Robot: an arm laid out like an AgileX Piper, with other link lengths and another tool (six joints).
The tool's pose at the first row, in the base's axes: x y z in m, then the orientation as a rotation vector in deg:
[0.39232, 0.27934, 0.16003, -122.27, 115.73, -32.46]
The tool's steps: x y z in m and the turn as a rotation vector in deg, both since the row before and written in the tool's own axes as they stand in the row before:
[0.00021, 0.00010, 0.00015, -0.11, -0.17, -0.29]
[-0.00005, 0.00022, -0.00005, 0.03, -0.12, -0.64]
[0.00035, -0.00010, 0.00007, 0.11, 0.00, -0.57]
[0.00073, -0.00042, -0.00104, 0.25, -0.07, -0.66]
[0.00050, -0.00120, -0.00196, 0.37, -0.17, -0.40]
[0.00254, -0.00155, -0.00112, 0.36, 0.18, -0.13]
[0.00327, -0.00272, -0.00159, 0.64, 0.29, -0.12]
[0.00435, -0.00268, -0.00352, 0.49, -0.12, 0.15]
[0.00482, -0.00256, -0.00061, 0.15, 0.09, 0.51]
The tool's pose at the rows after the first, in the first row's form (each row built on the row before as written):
[0.39229, 0.27910, 0.15989, -122.63, 115.44, -32.20]
[0.39207, 0.27914, 0.15985, -123.31, 114.74, -32.18]
[0.39220, 0.27880, 0.15988, -123.88, 114.11, -32.36]
[0.39224, 0.27828, 0.16111, -124.46, 113.26, -32.59]
[0.39265, 0.27821, 0.16343, -124.66, 112.52, -32.76]
[0.39383, 0.27607, 0.16546, -124.62, 112.23, -33.30]
[0.39594, 0.27344, 0.16850, -124.41, 111.80, -34.21]
[0.39730, 0.27004, 0.17351, -123.94, 111.53, -34.46]
[0.39971, 0.26574, 0.17593, -123.30, 111.96, -34.61]

